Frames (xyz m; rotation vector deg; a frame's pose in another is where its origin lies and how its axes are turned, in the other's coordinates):
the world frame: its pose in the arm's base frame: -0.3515 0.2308 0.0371 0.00 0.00 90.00
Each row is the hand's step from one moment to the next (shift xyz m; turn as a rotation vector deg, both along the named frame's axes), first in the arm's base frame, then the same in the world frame.
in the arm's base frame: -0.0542 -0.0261 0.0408 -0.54 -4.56 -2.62
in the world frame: -0.0261 0.0542 0.0408 -4.56 0.54 -2.62
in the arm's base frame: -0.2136 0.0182 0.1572 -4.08 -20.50 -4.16
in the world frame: 0.0182 0.2136 0.1572 -20.50 4.08 -4.16
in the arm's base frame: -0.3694 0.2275 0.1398 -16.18 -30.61 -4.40
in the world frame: 0.2275 0.3694 0.1398 -30.61 16.18 -4.40
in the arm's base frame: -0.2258 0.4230 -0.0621 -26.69 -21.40 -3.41
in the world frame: 0.4230 0.2258 -0.0621 -21.40 26.69 -3.41
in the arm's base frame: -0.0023 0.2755 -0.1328 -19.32 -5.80 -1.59
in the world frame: 0.2755 0.0023 -0.1328 -5.80 19.32 -1.59
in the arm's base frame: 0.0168 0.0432 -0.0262 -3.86 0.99 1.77
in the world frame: 0.0432 -0.0168 -0.0262 0.99 3.86 1.77
